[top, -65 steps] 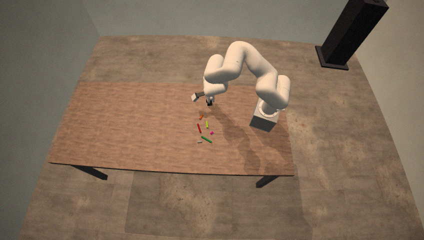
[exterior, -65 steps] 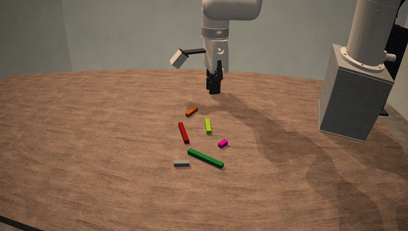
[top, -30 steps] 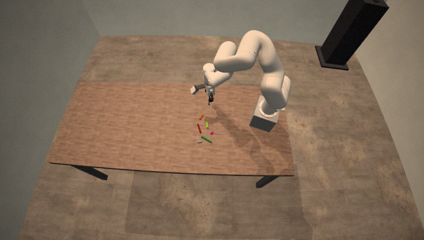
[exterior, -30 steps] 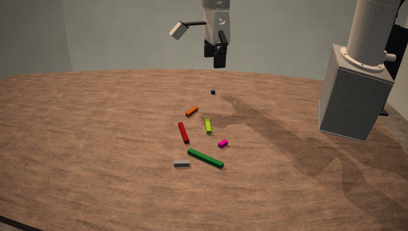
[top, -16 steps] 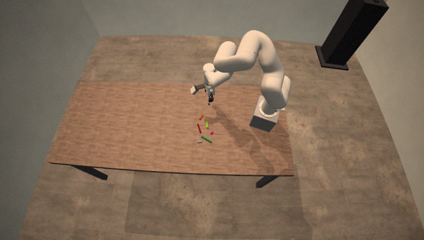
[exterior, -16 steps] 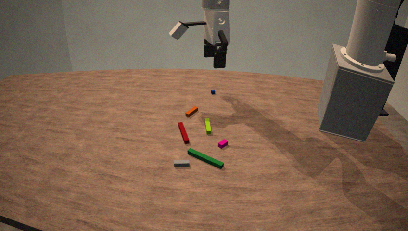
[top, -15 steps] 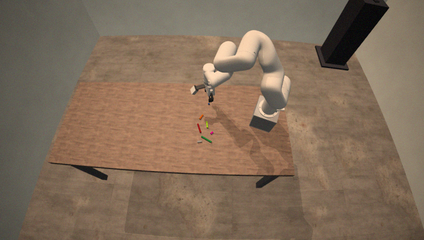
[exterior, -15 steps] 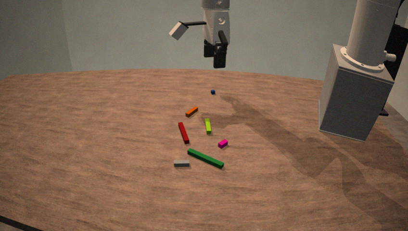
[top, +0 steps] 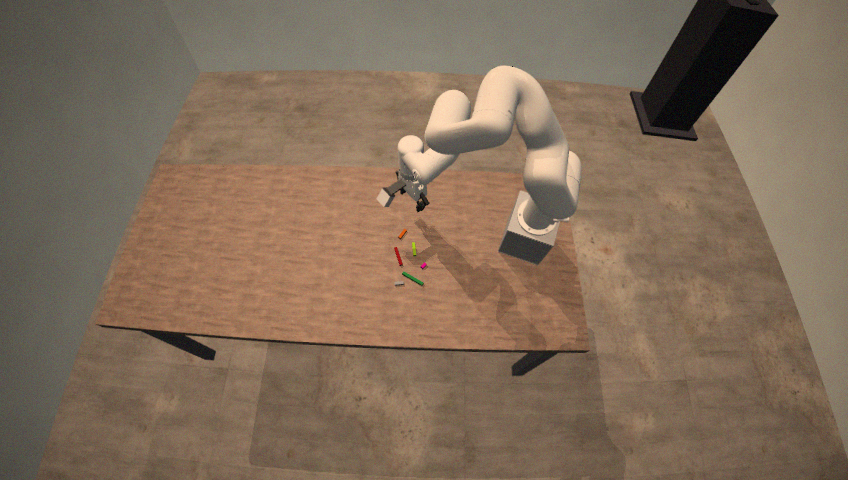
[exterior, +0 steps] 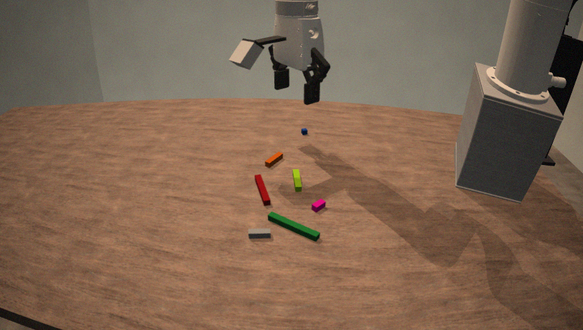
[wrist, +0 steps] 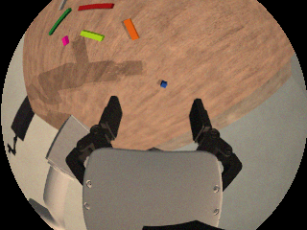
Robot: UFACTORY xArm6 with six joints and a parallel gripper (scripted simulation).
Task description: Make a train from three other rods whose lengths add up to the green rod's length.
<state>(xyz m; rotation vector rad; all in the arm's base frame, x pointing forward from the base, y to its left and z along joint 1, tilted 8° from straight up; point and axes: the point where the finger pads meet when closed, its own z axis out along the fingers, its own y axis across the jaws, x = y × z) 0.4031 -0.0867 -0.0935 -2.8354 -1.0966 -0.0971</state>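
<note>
My gripper is now 2 cm short of the grey rod, 27 cm to the right of it and 10 cm above it. From my hand the other things lie so: small blue rod: 2 cm behind, 3 cm to the right, 10 cm below; orange rod: 3 cm ahead, 8 cm to the left, 10 cm below; lime rod: 2 cm behind, 14 cm to the left, 10 cm below.
</note>
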